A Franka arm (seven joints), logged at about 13 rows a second.
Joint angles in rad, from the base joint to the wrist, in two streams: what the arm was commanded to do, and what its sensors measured. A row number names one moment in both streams.
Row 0, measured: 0.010 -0.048 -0.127 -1.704 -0.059 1.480 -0.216
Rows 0 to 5, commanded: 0.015 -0.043 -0.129 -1.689 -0.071 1.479 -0.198; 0.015 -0.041 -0.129 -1.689 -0.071 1.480 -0.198; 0.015 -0.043 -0.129 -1.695 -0.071 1.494 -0.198; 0.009 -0.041 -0.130 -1.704 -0.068 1.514 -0.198; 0.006 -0.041 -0.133 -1.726 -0.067 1.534 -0.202; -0.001 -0.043 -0.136 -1.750 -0.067 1.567 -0.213
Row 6, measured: 0.007 -0.043 -0.130 -1.714 -0.059 1.516 -0.214
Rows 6 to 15, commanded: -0.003 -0.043 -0.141 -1.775 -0.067 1.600 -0.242; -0.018 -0.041 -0.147 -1.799 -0.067 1.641 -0.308; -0.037 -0.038 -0.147 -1.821 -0.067 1.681 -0.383; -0.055 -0.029 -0.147 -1.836 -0.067 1.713 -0.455; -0.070 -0.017 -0.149 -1.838 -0.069 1.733 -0.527; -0.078 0.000 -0.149 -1.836 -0.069 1.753 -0.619; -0.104 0.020 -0.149 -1.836 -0.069 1.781 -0.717; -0.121 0.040 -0.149 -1.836 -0.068 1.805 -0.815; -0.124 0.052 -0.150 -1.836 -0.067 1.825 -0.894; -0.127 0.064 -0.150 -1.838 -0.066 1.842 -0.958
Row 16, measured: -0.122 0.043 -0.151 -1.837 -0.059 1.805 -0.848
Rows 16 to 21, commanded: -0.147 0.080 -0.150 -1.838 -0.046 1.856 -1.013; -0.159 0.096 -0.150 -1.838 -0.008 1.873 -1.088; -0.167 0.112 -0.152 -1.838 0.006 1.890 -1.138; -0.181 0.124 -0.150 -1.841 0.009 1.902 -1.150; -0.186 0.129 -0.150 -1.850 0.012 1.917 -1.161; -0.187 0.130 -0.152 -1.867 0.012 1.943 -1.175
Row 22, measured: -0.176 0.129 -0.152 -1.840 -0.009 1.896 -1.135
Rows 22 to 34, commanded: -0.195 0.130 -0.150 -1.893 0.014 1.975 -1.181; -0.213 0.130 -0.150 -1.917 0.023 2.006 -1.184; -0.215 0.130 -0.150 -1.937 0.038 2.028 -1.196; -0.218 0.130 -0.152 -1.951 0.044 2.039 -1.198; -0.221 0.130 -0.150 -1.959 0.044 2.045 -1.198; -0.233 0.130 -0.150 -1.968 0.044 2.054 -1.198; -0.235 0.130 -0.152 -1.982 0.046 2.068 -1.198; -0.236 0.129 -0.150 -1.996 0.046 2.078 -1.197; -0.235 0.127 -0.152 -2.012 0.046 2.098 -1.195; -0.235 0.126 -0.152 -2.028 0.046 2.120 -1.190; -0.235 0.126 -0.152 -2.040 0.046 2.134 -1.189; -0.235 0.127 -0.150 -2.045 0.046 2.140 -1.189; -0.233 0.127 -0.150 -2.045 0.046 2.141 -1.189
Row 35, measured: -0.228 0.144 -0.154 -2.018 0.025 2.109 -1.178
